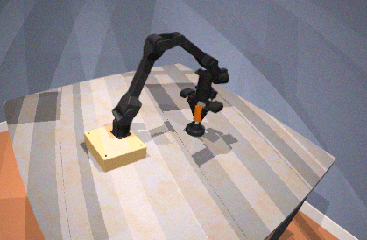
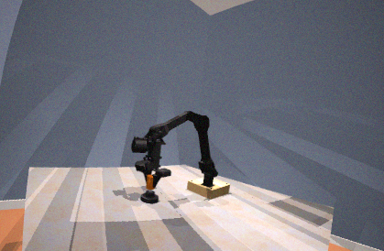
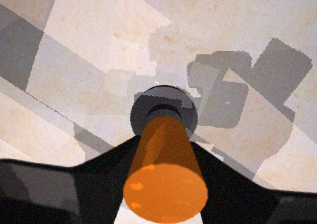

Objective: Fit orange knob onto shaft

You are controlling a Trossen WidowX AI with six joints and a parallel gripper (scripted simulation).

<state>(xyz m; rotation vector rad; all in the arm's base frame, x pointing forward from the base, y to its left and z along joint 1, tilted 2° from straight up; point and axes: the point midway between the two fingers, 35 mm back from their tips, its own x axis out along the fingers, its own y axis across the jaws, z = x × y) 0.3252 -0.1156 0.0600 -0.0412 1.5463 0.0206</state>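
Now: gripper tip 3 cm below the orange knob. From my gripper tip the other things lie so: round pedestal: 4 cm below.
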